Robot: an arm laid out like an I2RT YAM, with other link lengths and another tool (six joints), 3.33 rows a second.
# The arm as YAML. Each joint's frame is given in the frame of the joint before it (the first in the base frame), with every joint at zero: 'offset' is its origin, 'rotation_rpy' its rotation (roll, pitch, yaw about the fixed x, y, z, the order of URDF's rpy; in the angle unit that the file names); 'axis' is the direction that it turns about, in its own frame. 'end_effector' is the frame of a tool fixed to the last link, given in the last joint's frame.
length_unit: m
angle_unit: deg
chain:
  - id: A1
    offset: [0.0, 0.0, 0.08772]
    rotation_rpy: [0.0, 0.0, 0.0]
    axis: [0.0, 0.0, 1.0]
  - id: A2
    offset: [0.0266, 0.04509, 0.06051]
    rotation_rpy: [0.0, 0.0, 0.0]
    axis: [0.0, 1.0, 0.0]
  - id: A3
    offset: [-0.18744, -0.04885, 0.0]
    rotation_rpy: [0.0, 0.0, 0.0]
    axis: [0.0, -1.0, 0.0]
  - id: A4
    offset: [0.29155, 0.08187, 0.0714]
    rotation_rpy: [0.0, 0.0, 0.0]
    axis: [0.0, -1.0, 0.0]
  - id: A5
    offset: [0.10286, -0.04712, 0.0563]
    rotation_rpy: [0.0, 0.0, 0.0]
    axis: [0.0, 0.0, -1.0]
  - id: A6
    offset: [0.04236, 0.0, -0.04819]
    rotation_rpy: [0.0, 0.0, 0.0]
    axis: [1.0, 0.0, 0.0]
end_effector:
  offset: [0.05, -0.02, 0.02]
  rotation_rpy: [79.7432, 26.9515, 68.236]
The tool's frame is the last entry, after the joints.
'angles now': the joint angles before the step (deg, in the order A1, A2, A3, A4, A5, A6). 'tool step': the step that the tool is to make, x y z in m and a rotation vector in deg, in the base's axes. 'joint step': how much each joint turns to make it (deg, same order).
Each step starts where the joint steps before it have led.
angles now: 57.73, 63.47, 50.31, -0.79, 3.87, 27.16
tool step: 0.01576, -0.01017, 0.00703, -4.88, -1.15, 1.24
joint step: -3.29, 0.18, 3.23, -6.28, -3.37, -4.76
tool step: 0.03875, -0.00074, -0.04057, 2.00, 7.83, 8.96
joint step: -7.73, 6.83, -0.14, 3.74, -18.15, 1.58
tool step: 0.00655, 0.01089, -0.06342, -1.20, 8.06, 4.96
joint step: -1.18, 8.42, -1.54, 4.35, -7.60, 2.31
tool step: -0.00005, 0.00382, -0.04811, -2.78, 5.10, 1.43
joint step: -0.09, 6.45, -0.43, 1.70, -2.14, 0.84
